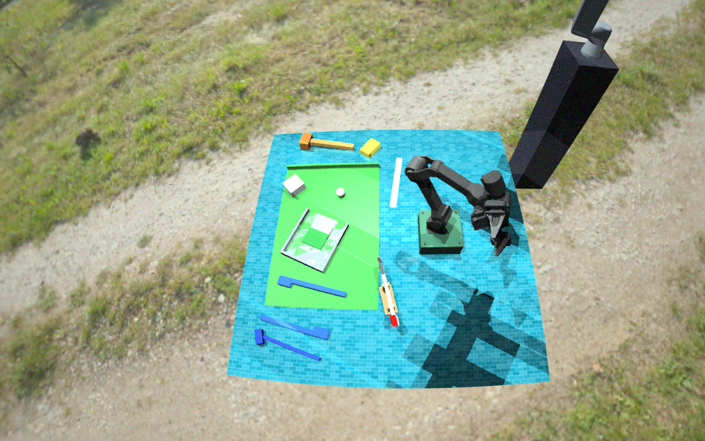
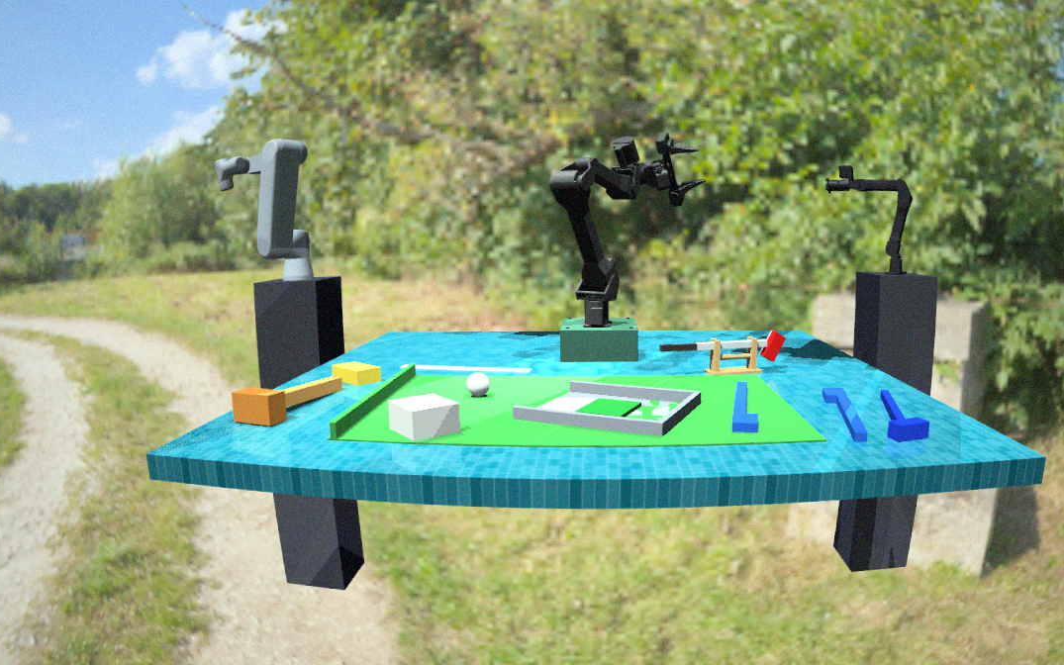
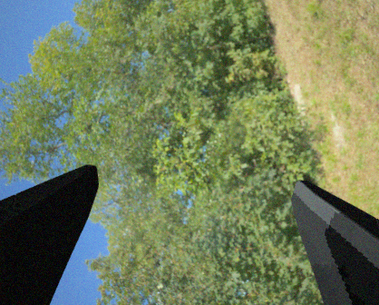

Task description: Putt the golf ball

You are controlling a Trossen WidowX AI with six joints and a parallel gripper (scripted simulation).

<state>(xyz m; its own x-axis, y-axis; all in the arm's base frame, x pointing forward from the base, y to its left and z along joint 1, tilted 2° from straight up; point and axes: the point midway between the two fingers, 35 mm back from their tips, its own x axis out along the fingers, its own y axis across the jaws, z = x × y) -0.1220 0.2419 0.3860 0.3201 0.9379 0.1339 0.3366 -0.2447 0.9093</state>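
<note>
Now: the red putter 30 cm ahead of my gripper tip and 41 cm below it. From my gripper tip the other things lie so: white bar (26 cm ahead, 57 cm to the right, 47 cm below); then grey frame (62 cm ahead, 23 cm to the right, 46 cm below); then wooden stand (30 cm ahead, 2 cm to the left, 44 cm below).
</note>
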